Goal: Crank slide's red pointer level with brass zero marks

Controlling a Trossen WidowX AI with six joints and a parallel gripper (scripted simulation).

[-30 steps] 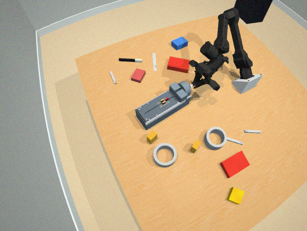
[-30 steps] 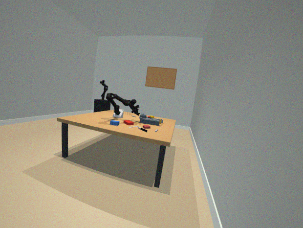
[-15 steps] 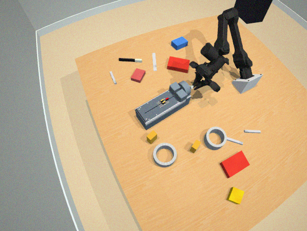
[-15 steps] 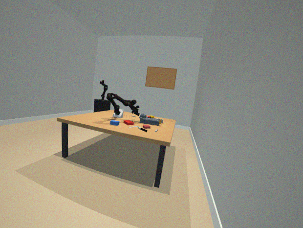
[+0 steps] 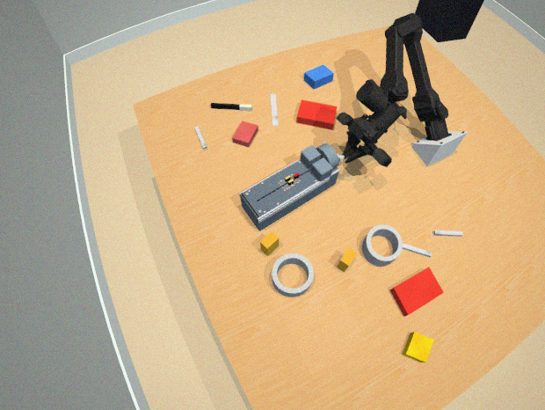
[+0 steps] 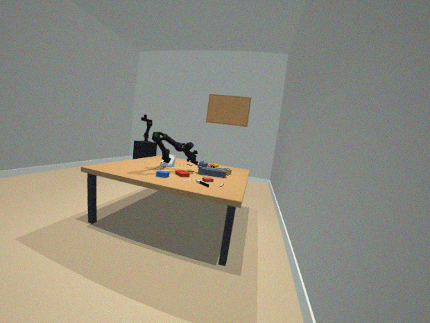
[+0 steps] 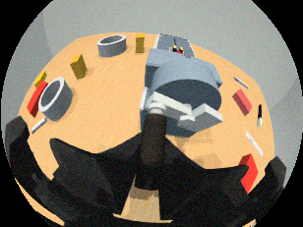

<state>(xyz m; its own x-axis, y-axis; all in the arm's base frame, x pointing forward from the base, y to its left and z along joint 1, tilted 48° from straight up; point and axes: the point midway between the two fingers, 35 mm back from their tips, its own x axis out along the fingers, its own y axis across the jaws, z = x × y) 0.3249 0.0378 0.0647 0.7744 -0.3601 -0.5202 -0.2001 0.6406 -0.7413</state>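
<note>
Now: the red pointer 150 mm ahead of my gripper tip and 10 mm above it. The rest, counted from my gripper tip: red block 240 mm to the right, 210 mm ahead, 60 mm below; then blue block 400 mm to the right, 120 mm behind, 50 mm below; then dark crank handle 30 mm above, 20 mm behind.
</note>
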